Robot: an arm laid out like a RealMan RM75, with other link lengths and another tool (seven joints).
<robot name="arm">
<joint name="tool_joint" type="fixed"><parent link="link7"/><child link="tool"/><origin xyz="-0.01 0.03 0.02" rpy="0 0.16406 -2.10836"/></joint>
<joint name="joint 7" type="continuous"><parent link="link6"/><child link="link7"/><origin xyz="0 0.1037 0" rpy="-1.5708 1.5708 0"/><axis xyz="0 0 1"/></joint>
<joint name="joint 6" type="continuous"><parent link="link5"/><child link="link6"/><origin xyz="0 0 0" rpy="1.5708 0 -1.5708"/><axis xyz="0 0 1"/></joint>
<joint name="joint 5" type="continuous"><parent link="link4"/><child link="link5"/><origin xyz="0 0.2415 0" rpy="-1.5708 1.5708 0"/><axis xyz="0 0 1"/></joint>
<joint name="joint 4" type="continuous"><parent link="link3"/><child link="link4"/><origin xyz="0 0 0" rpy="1.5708 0 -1.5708"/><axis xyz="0 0 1"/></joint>
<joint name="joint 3" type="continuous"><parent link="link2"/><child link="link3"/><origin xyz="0.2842 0 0" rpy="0 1.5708 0"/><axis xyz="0 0 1"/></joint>
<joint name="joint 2" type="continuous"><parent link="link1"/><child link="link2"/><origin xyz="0 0 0" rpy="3.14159 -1.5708 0"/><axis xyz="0 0 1"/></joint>
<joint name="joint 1" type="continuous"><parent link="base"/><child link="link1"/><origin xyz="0 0 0.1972" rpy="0 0 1.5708"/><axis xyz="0 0 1"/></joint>
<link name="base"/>
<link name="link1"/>
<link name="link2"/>
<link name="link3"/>
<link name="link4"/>
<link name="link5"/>
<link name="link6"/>
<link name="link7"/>
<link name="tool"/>
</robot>
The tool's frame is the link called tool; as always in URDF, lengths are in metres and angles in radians. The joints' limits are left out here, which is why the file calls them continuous.
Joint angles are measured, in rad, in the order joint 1, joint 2, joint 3, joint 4, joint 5, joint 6, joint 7. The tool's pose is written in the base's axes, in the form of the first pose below.
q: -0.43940 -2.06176 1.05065 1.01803 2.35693 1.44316 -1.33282
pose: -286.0, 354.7, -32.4, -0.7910, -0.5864, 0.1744, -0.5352, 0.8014, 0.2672
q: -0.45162 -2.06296 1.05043 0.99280 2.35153 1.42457 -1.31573
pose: -285.7, 357.4, -36.7, -0.7984, -0.5774, 0.1705, -0.5269, 0.8072, 0.2662
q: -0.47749 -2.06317 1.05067 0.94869 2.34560 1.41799 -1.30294
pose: -283.1, 360.6, -43.8, -0.8039, -0.5694, 0.1720, -0.5255, 0.8153, 0.2432
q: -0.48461 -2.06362 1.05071 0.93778 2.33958 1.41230 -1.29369
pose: -281.8, 362.0, -45.6, -0.8097, -0.5623, 0.1682, -0.5196, 0.8200, 0.2398
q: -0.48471 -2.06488 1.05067 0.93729 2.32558 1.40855 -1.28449
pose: -280.1, 362.5, -46.0, -0.8171, -0.5552, 0.1556, -0.5143, 0.8238, 0.2386
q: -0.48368 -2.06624 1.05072 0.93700 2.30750 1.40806 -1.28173
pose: -278.1, 362.7, -46.3, -0.8212, -0.5536, 0.1384, -0.5162, 0.8241, 0.2334
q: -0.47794 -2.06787 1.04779 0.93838 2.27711 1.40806 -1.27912
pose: -276.2, 362.2, -45.5, -0.8242, -0.5561, 0.1069, -0.5243, 0.8207, 0.2269
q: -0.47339 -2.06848 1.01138 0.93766 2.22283 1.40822 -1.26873
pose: -274.3, 364.6, -38.0, -0.8241, -0.5656, 0.0290, -0.5454, 0.8063, 0.2289
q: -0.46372 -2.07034 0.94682 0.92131 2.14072 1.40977 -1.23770
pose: -276.2, 365.5, -27.0, -0.8131, -0.5748, -0.0922, -0.5792, 0.7828, 0.2273
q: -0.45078 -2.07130 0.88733 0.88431 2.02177 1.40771 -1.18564
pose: -279.4, 364.5, -16.9, -0.7893, -0.5653, -0.2396, -0.6111, 0.7614, 0.2164
